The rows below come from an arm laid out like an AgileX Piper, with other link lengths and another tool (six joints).
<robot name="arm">
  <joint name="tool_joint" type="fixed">
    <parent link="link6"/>
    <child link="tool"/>
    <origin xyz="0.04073 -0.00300 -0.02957" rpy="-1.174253 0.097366 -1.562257"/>
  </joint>
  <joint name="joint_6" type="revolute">
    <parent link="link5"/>
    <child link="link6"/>
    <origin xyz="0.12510 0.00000 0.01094" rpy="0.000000 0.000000 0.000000"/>
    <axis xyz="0.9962 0 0.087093"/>
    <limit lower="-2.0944" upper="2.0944"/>
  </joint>
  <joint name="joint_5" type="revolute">
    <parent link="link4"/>
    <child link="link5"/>
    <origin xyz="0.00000 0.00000 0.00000" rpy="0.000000 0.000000 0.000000"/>
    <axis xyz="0 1 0"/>
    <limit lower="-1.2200" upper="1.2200"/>
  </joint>
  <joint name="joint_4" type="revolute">
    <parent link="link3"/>
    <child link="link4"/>
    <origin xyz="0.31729 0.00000 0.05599" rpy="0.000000 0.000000 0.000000"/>
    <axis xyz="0.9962 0 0.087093"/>
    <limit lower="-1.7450" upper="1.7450"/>
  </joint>
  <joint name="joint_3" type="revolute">
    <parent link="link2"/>
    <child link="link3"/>
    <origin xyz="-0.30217 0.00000 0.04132" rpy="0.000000 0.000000 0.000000"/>
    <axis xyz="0 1 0"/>
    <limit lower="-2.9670" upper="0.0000"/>
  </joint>
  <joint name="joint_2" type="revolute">
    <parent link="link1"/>
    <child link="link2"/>
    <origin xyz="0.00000 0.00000 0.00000" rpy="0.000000 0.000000 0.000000"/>
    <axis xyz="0 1 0"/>
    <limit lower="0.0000" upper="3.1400"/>
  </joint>
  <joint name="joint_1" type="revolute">
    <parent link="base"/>
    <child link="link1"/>
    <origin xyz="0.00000 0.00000 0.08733" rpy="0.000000 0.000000 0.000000"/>
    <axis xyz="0 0 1"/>
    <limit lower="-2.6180" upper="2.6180"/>
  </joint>
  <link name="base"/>
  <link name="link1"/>
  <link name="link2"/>
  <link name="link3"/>
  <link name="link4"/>
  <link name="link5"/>
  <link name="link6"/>
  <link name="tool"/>
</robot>
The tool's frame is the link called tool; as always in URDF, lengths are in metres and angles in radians.
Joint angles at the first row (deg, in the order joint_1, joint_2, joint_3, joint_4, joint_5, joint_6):
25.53 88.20 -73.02 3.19 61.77 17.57
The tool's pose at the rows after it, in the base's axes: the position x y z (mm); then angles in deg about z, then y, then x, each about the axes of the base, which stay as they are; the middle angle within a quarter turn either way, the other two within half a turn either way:
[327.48 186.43 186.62 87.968 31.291 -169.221]
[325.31 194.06 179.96 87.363 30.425 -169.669]
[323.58 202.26 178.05 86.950 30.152 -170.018]
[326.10 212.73 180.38 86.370 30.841 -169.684]
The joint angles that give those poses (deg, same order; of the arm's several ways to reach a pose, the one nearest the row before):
27.13 89.77 -73.03 2.94 61.57 19.94
28.47 90.81 -73.08 2.38 61.57 20.76
29.88 91.58 -73.65 1.64 61.79 21.99
31.22 92.57 -75.21 0.96 61.65 23.15

